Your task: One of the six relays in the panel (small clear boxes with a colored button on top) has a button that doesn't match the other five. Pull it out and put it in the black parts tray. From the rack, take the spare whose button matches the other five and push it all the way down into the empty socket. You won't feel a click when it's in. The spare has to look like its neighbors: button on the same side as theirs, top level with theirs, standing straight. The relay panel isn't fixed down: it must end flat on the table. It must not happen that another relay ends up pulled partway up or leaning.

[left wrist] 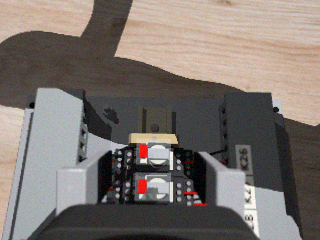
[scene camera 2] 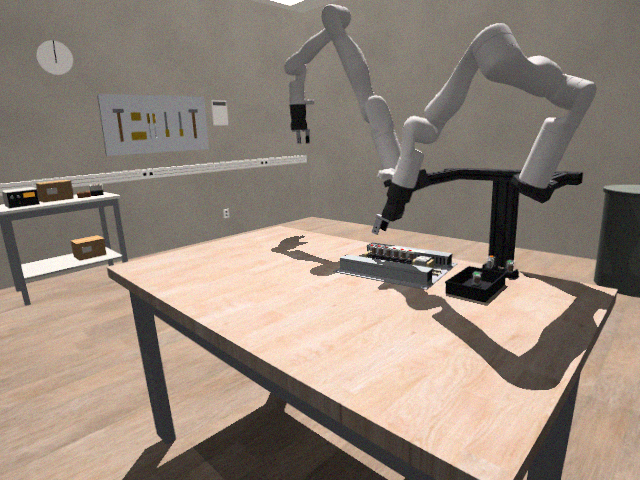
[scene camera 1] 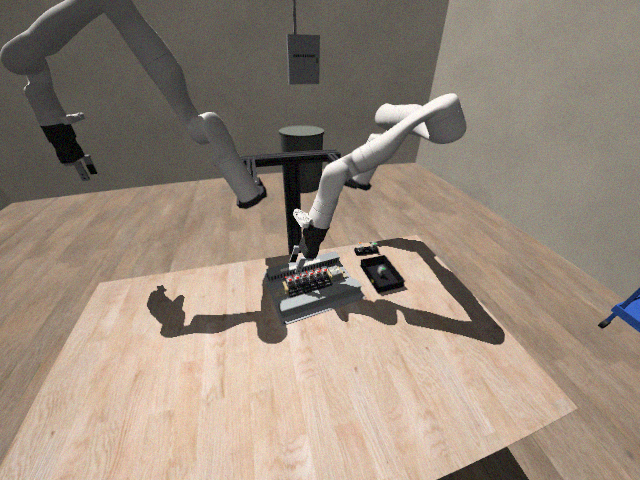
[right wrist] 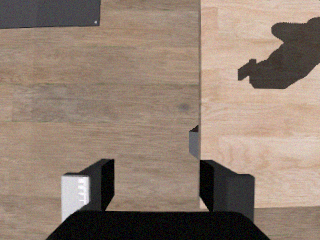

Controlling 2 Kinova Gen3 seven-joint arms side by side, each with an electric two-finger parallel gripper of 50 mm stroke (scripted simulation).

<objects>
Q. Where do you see a black parts tray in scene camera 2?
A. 452,286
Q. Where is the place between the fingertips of the left gripper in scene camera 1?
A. At 295,266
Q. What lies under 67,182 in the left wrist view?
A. The left gripper.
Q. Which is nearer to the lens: the relay panel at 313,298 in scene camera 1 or the black parts tray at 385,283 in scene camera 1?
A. The relay panel.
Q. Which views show the left gripper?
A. The left wrist view, scene camera 2 and scene camera 1 only.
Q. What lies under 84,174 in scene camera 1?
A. The right gripper.
</objects>
